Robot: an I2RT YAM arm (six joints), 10 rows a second.
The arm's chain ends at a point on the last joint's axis. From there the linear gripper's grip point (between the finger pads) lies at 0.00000 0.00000 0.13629 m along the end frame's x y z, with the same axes.
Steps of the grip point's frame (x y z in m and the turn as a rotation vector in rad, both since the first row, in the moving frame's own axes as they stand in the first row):
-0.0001, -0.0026, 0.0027, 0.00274, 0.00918, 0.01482
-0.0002, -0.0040, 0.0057, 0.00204, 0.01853, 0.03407
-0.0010, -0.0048, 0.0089, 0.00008, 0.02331, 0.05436
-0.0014, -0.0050, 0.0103, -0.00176, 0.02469, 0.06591
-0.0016, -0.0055, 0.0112, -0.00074, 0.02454, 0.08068
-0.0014, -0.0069, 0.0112, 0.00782, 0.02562, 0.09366
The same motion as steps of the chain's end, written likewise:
-0.0014, -0.0022, 0.0027, 0.00274, 0.00918, 0.01482
-0.0027, -0.0038, 0.0057, 0.00204, 0.01853, 0.03407
-0.0042, -0.0049, 0.0089, 0.00008, 0.02331, 0.05436
-0.0048, -0.0054, 0.0103, -0.00176, 0.02469, 0.06591
-0.0049, -0.0057, 0.0112, -0.00074, 0.02454, 0.08068
-0.0049, -0.0060, 0.0112, 0.00782, 0.02562, 0.09366

